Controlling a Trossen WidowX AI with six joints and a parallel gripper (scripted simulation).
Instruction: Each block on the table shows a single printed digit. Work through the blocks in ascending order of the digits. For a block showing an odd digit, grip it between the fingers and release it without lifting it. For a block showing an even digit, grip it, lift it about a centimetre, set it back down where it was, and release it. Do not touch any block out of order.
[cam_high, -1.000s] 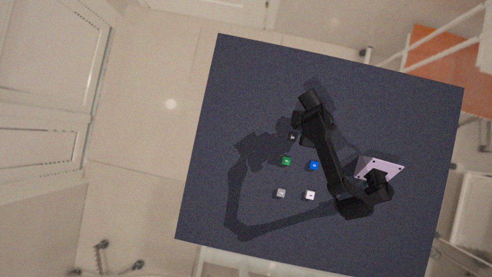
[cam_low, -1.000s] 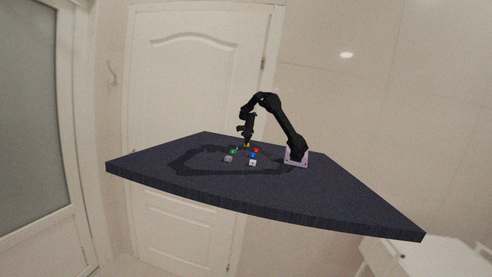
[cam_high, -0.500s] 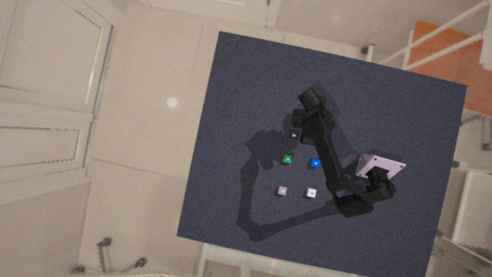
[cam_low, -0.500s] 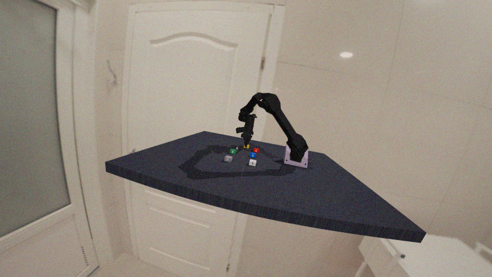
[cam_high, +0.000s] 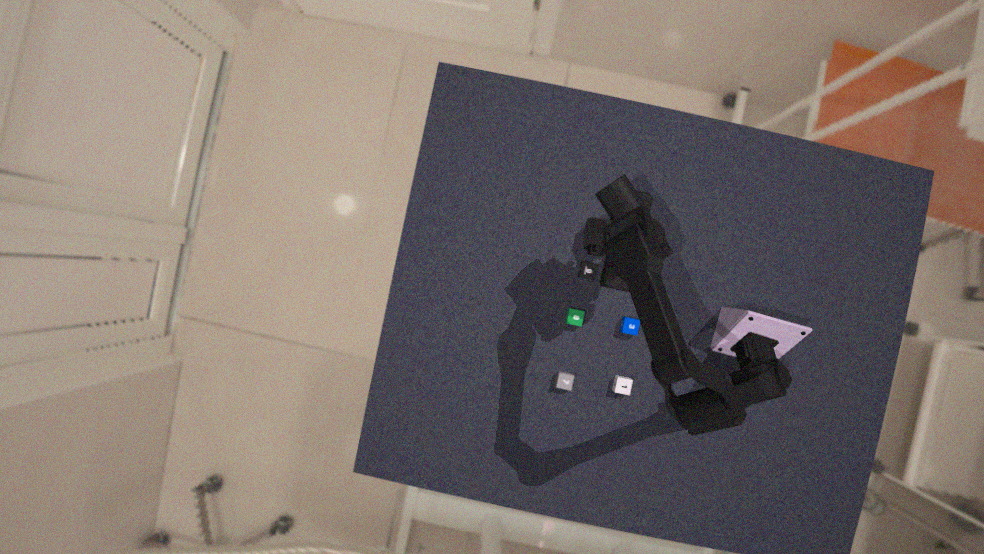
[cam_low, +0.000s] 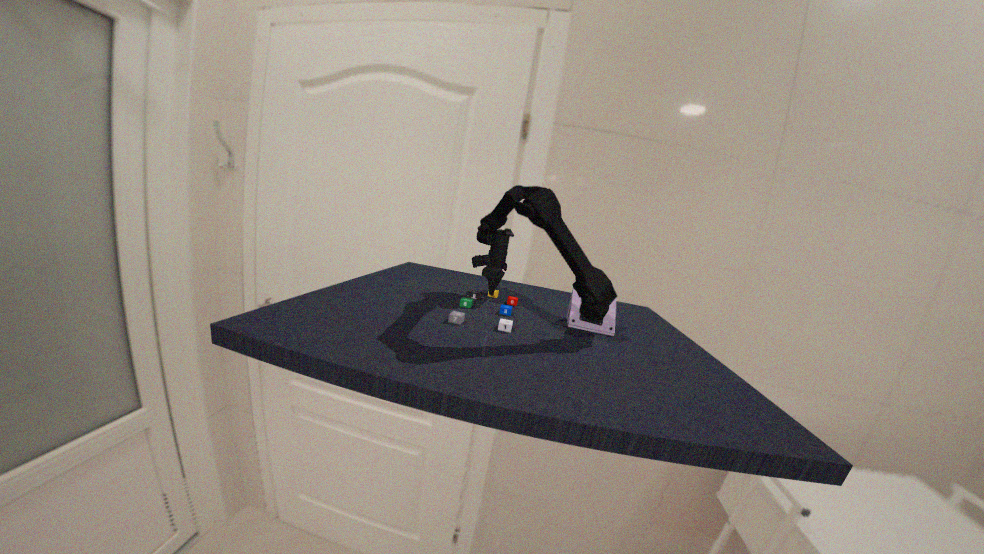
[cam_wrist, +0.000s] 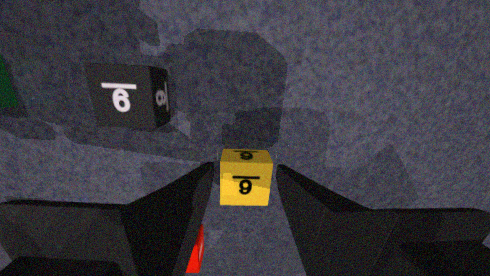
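Right now my gripper tip is 1 cm past the yellow block. From my gripper tip the other things lie so: blue block: 8 cm behind, 15 cm to the left; then black block: 4 cm ahead, 7 cm to the left; then red block: 8 cm behind, 4 cm to the left.
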